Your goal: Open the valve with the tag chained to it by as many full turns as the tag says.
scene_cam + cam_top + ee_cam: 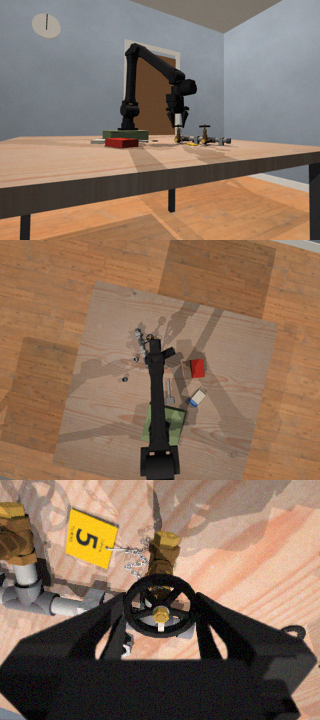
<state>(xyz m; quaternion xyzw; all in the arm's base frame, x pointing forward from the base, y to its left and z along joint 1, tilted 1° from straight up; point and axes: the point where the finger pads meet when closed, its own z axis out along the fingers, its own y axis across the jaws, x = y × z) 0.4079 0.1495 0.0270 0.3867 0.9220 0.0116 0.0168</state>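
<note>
The yellow tag is 8 cm below my hand, 6 cm ahead of it and 4 cm to the left of it. Round my hand: grey tool (20 cm behind, 16 cm to the right, 8 cm below); then red block (28 cm to the right, 7 cm below, 2 cm ahead).
</note>
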